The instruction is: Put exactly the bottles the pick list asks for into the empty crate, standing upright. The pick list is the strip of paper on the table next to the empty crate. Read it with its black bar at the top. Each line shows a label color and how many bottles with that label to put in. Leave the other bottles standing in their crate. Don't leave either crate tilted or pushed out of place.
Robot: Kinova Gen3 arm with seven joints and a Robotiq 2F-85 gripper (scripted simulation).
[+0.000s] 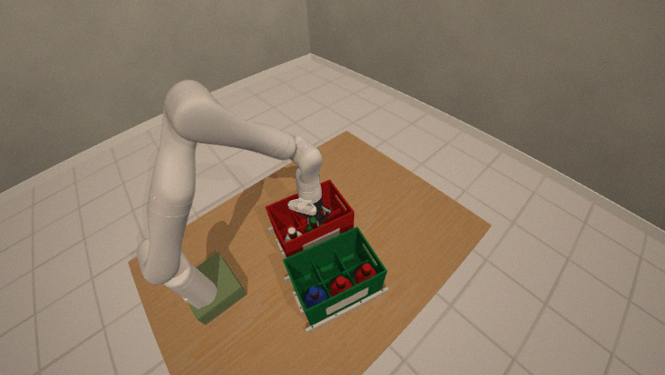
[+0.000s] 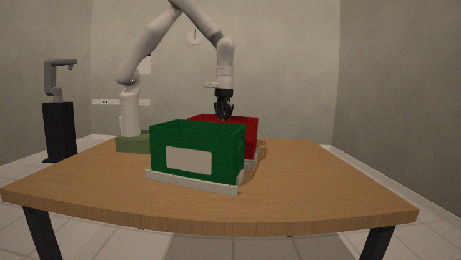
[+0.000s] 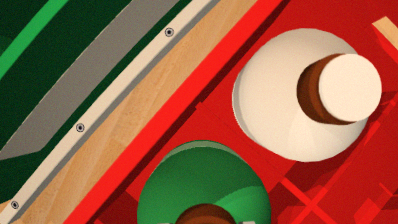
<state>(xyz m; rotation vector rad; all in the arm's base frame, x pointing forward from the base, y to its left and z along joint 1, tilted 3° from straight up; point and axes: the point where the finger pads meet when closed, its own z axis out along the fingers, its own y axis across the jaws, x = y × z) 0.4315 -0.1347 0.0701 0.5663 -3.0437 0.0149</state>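
Right now the red-label bottle is 120 mm behind my hand, 220 mm to the right of it and 70 mm below it. Round my hand: red crate 20 mm ahead, 40 mm to the left, 70 mm below; then green-label bottle 70 mm below; then white-labelled bottle 80 mm behind, 30 mm to the left, 70 mm below.
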